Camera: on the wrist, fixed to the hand. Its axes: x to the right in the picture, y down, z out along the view.
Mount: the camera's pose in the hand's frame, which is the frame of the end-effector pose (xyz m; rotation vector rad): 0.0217 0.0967 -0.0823 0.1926 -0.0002 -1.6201
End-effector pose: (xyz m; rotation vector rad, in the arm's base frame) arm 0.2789 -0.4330 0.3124 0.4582 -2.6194 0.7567
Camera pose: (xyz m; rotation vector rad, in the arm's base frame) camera 0.2423 -0.3136 0.3440 2.1163 -1.3135 0.3404
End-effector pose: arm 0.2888 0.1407 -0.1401 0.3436 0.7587 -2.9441
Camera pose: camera 0.2968 0.0957 -0.2605 0.2222 -0.3783 1.5955
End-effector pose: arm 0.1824 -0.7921 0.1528 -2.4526 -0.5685 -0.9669
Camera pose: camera 0.2035 -0.9107 0.1985 1.3612 2.5117 1.1790
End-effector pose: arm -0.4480 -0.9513 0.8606 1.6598 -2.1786 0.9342
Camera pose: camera -0.5597 -0.9029 0.9027 2.5392 -0.1966 0.5244
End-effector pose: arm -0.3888 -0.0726 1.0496 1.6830 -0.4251 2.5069
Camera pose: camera -0.4929 -0.1438 1.0233 1.1290 0.8746 1.2664
